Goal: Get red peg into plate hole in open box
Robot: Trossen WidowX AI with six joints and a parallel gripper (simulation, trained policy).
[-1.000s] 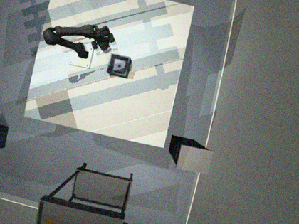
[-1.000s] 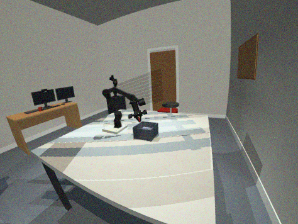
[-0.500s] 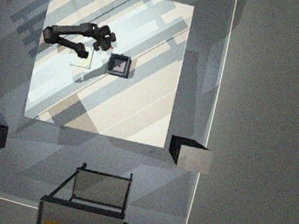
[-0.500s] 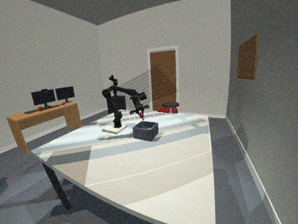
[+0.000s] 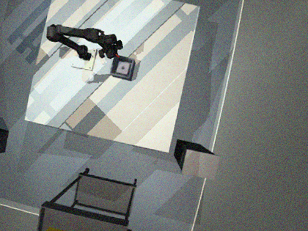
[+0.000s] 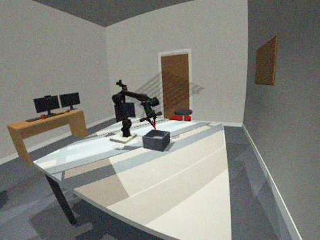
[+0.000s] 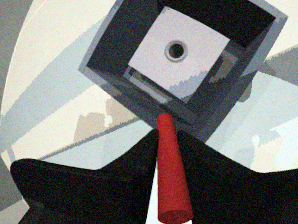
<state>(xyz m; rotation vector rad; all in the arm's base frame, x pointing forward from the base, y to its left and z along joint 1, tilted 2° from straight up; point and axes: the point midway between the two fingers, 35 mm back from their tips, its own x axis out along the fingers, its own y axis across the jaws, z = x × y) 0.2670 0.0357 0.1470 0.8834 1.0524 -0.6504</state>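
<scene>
The grey plate is 50 mm ahead of my gripper tip, 70 mm to the right of it and 80 mm below it. The rest, counted from my gripper tip: red peg (10 mm behind, 10 mm above); dark box (50 mm ahead, 70 mm to the right, 100 mm below).
</scene>
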